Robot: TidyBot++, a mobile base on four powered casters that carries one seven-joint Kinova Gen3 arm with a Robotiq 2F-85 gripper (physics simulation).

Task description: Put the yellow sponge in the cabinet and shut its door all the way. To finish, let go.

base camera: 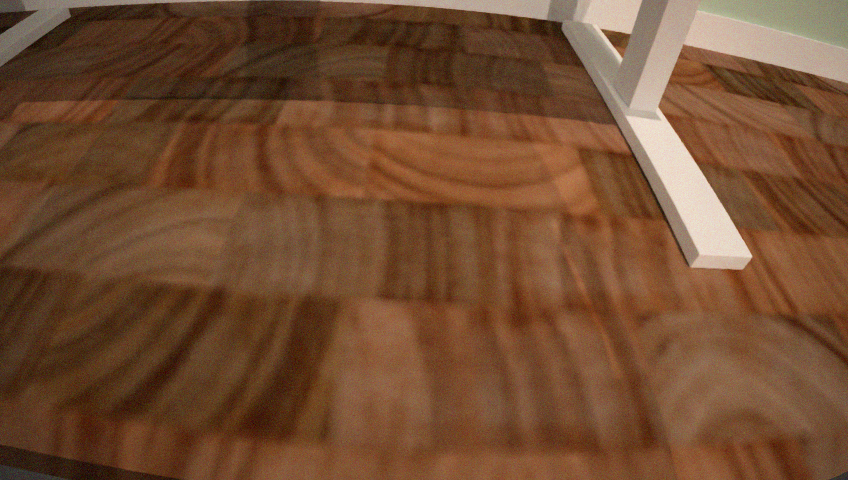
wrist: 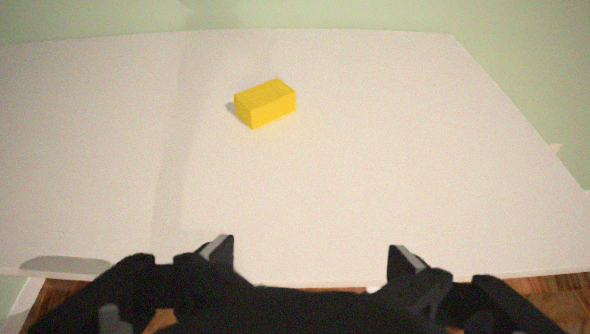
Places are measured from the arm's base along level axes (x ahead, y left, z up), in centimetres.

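Where they show: gripper, fingertip midpoint: [wrist: 310, 257].
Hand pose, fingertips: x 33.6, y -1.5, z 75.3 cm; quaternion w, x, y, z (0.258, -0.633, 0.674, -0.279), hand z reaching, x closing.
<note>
After its pixels a point has its place.
The yellow sponge [wrist: 265, 104] @[x 69.5, y 4.8, z 59.7 cm] lies on the white table top [wrist: 360, 165] @[x 58.8, y -11.3, z 55.3 cm] in the wrist view, a little left of the middle and toward the far edge. It is turned at a slight angle. My gripper [wrist: 310, 257] @[x 33.6, y -1.5, z 75.3 cm] is open, with its two fingertips wide apart over the near edge of the table. The sponge is well beyond the fingertips and apart from them. The cabinet and its door do not show in either view.
In the base camera view a white table leg [base camera: 659, 53] @[x 74.1, y -35.5, z -27.1 cm] stands on a long white foot [base camera: 684, 184] at the right. Part of another white foot [base camera: 29, 35] @[x 96.2, y 84.3, z -37.8 cm] shows at the upper left. A pale green wall [wrist: 525, 60] @[x 119.3, y -83.6, z 46.6 cm] stands behind the table.
</note>
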